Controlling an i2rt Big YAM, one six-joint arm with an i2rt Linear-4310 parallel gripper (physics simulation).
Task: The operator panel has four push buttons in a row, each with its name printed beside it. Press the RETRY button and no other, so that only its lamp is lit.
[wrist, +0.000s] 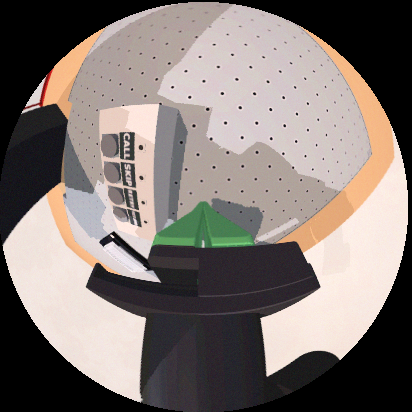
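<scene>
The operator panel is a pale box with grey sides, left of the middle of the view. Its round grey buttons stand in a row: CALL, SKIP, RETRY and a last button whose label is too small to read. The small lamp dots beside the labels look dark. My gripper is shut and empty, its green fingertips together. It is to the right of the panel's lower end, apart from the buttons in the view; its height above the board cannot be told.
The panel stands on a grey perforated board with an orange surface around it. A black-edged device with a white face lies near the panel's lower end. A dark arm-like shape is at the left, with a red-edged object above it.
</scene>
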